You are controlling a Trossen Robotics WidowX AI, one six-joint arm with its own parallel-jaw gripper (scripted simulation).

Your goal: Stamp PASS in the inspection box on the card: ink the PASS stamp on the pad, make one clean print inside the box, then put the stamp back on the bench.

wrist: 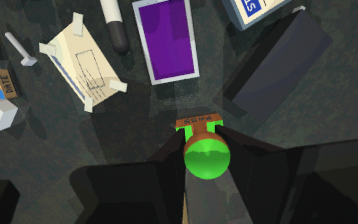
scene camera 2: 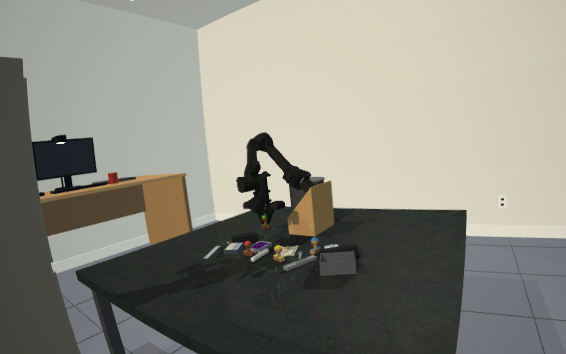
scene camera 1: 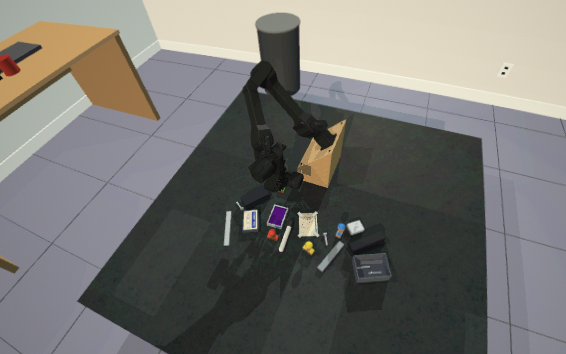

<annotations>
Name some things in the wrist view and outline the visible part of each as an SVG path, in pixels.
The gripper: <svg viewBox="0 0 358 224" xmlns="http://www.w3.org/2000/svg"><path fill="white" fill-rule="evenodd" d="M2 179L0 180L0 224L11 224L20 193L10 180ZM185 129L180 128L158 151L143 162L90 165L75 169L69 175L69 181L77 198L84 207L75 224L183 224L186 164L183 155L186 144ZM215 125L215 133L225 140L229 149L230 163L227 168L234 179L233 181L253 224L358 224L358 139L286 149L251 136L249 137L220 124Z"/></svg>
A green-knobbed PASS stamp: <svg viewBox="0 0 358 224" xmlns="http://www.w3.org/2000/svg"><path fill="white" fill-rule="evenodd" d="M216 110L176 117L176 132L180 128L185 129L186 144L183 152L185 164L194 175L202 179L219 177L225 172L230 163L230 152L225 140L215 133L215 125L220 124L223 126L223 119Z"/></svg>
</annotations>
